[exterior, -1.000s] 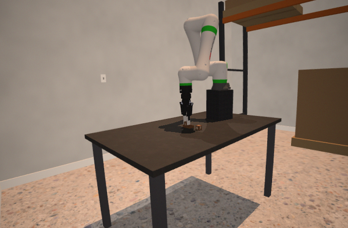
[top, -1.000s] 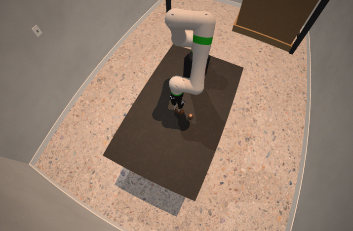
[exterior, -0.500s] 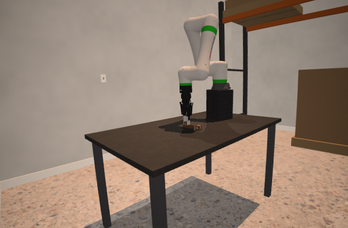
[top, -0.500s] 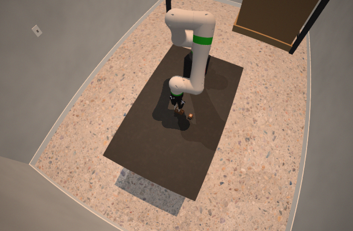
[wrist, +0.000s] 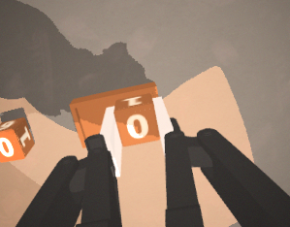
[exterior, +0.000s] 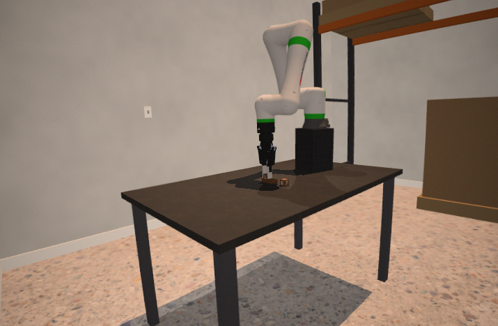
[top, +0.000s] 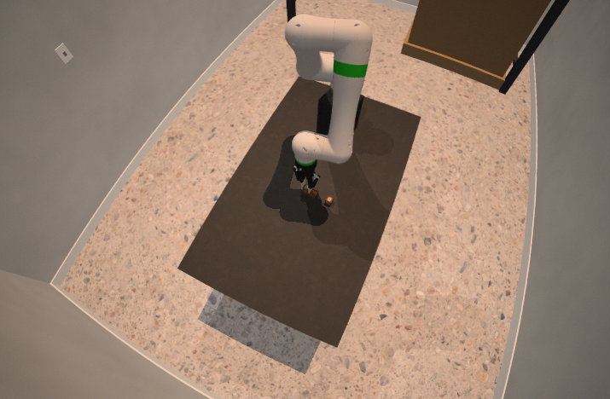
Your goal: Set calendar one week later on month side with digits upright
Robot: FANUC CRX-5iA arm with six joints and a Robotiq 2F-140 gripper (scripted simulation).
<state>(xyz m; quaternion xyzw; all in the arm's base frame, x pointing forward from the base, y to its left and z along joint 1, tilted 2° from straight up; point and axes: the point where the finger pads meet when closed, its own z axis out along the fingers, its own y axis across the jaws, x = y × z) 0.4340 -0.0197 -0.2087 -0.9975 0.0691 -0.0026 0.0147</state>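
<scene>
Now: hand 40 mm above the brown tray and 20 mm to the right of it.
</scene>
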